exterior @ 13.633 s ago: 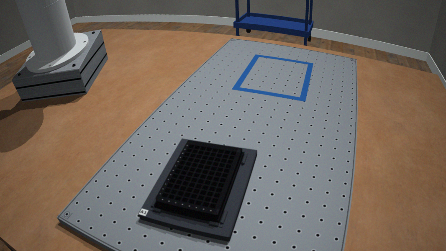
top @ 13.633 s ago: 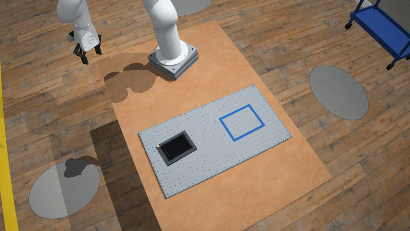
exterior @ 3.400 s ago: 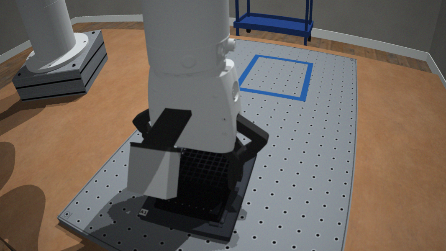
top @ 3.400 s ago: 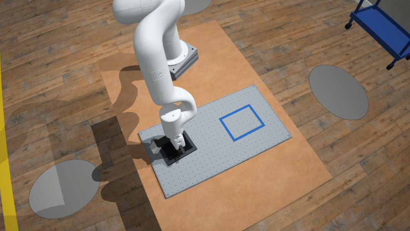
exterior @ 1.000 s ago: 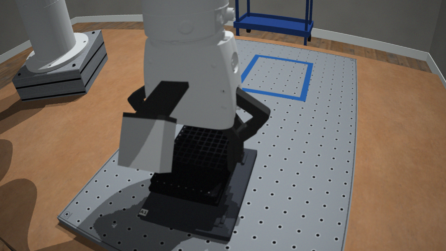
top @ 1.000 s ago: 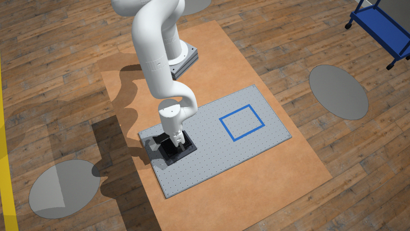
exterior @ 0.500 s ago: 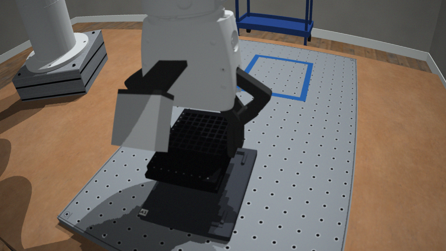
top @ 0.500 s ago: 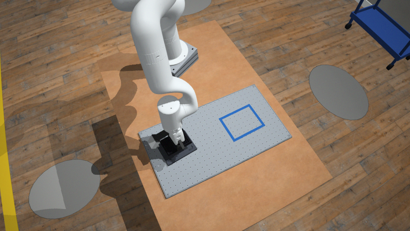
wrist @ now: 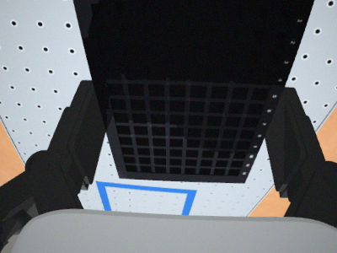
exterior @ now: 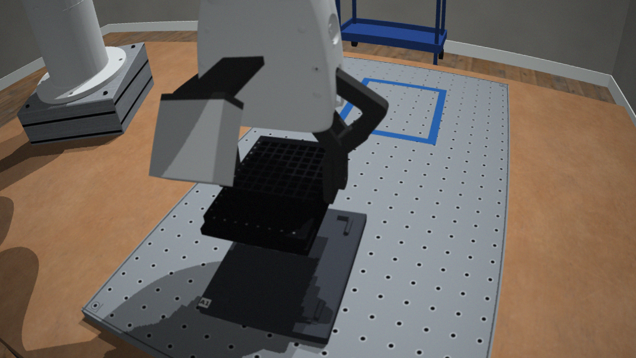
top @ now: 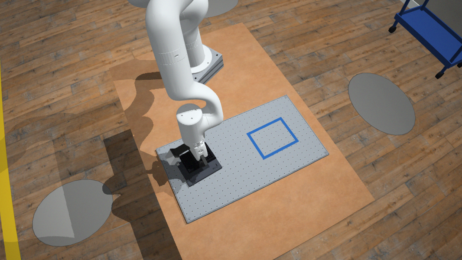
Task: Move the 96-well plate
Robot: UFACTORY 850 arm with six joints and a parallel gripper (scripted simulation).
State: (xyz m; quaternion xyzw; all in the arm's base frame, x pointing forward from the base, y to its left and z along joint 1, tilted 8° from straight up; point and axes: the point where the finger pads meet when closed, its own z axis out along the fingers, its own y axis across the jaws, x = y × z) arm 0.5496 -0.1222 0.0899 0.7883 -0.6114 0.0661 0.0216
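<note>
The dark plate nest N1 is 10 cm below my hand. From my hand the other things lie so: black 96-well plate: 1 cm below.
</note>
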